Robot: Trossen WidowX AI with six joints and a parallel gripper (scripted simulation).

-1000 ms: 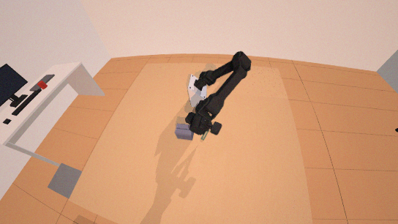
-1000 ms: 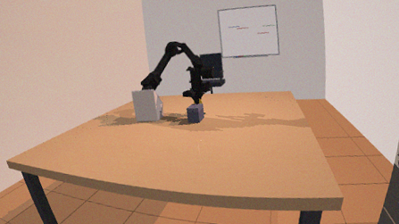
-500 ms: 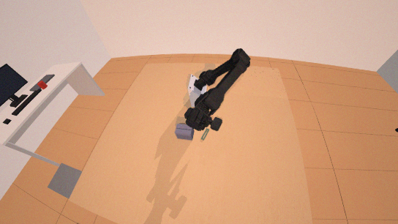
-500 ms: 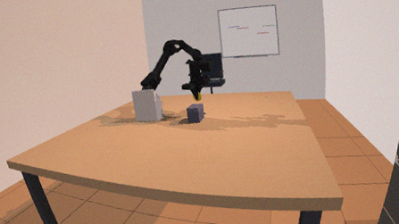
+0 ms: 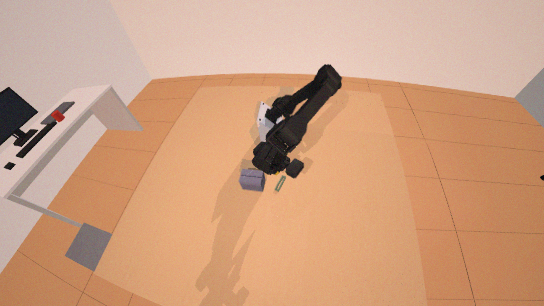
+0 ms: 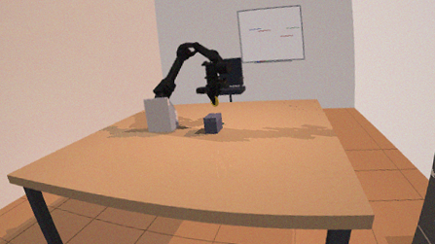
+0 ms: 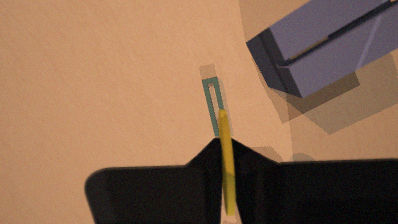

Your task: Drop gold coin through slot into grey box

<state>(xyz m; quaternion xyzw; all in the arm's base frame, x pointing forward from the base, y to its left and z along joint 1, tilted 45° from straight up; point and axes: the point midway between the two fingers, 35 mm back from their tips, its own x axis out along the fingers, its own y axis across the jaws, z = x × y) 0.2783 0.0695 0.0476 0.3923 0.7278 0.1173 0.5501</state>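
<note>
Right now the gold coin is 2 cm above my gripper tip.
</note>
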